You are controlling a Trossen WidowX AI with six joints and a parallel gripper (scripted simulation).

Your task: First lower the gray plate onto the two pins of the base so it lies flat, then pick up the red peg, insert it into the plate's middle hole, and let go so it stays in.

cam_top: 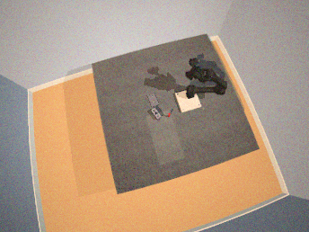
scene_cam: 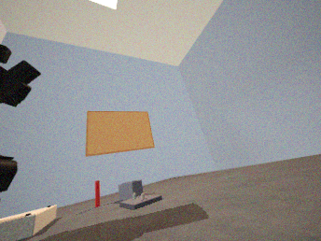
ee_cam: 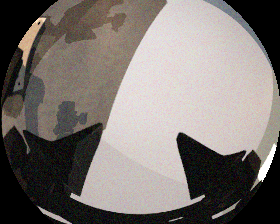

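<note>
The gray plate is 370 mm ahead of my gripper tip, 280 mm below it and 230 mm to the left of it. Round my gripper tip: red peg (280 mm to the left, 280 mm below, 270 mm ahead); then base (360 mm ahead, 310 mm below, 90 mm to the left).
</note>
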